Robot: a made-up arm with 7 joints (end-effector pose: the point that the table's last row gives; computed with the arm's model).
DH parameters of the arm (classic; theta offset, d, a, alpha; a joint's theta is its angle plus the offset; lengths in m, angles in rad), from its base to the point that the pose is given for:
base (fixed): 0 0 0 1.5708
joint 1: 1.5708 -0.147 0 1.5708
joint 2: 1.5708 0 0 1.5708
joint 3: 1.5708 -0.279 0 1.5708
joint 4: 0 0 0 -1.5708
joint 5: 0 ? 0 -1.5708
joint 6: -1.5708 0 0 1.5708
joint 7: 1.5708 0 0 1.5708
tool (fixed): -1.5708 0 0 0
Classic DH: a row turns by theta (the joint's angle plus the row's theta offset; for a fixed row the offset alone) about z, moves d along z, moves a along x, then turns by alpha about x.
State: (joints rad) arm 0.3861 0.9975 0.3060 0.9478 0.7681 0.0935 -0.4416
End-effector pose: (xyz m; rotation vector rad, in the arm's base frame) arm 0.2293 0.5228 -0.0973 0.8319 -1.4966 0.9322
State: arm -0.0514 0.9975 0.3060 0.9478 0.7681 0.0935 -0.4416
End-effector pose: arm 0.1665 0.5228 -0.1853 0.9644 -1.1162 0.6936
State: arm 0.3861 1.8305 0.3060 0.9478 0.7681 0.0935 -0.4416
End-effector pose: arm 0.1028 0.5304 0.2138 1.6555 -1.7748 0.5500
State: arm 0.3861 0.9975 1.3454 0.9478 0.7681 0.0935 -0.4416
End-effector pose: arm 0.0654 0.5901 -0.0514 0.6945 -1.8789 1.9874
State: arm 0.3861 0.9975 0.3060 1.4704 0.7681 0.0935 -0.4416
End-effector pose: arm 0.2396 0.4374 -0.0176 0.6603 -1.9749 0.5958
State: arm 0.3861 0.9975 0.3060 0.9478 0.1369 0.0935 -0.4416
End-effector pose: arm 0.2293 0.5228 -0.0973 1.3769 -1.3443 0.4524
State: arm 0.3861 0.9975 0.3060 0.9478 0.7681 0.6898 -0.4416
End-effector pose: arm 0.2293 0.5228 -0.0973 0.6810 -0.9027 0.8759
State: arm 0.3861 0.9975 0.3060 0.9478 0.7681 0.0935 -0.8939
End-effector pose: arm 0.2293 0.5228 -0.0973 1.1528 -1.3010 1.2953
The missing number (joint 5, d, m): -0.227
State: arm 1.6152 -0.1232 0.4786 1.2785 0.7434 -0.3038 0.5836
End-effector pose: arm 0.3452 0.2040 0.2085 0.9944 2.5532 -0.1701
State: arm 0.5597 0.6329 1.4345 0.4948 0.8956 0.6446 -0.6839
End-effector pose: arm 0.1838 0.5163 -0.2658 -0.3721 -0.5224 2.1360
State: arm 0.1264 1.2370 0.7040 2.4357 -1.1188 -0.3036 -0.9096
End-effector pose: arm 0.1044 0.2786 0.0690 -1.3686 1.2949 0.5792
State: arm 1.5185 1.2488 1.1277 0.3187 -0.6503 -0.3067 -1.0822
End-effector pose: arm 0.0970 0.6365 0.0255 -1.6627 1.0673 -2.3945
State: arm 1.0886 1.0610 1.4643 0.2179 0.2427 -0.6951 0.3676
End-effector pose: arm 0.1811 0.6078 -0.0889 0.7996 -2.5017 1.6228
